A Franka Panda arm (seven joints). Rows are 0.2 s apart.
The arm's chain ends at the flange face. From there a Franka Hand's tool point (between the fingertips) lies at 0.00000 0.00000 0.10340 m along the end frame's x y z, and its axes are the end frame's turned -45 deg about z.
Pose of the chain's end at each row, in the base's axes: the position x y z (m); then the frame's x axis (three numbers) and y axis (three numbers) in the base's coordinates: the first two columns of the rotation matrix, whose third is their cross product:
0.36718, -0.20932, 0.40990, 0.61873, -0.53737, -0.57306, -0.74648, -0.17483, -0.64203
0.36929, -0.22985, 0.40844, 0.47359, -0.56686, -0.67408, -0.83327, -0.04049, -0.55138
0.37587, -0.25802, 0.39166, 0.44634, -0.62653, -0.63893, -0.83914, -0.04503, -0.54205
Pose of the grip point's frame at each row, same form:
0.39249, -0.12401, 0.35724, 0.96535, -0.25635, 0.04877, -0.09033, -0.50360, -0.85920
0.39879, -0.14477, 0.35762, 0.92409, -0.37220, -0.08676, -0.25433, -0.42946, -0.86653
0.40801, -0.17757, 0.33522, 0.90897, -0.41118, -0.06850, -0.27775, -0.47486, -0.83508

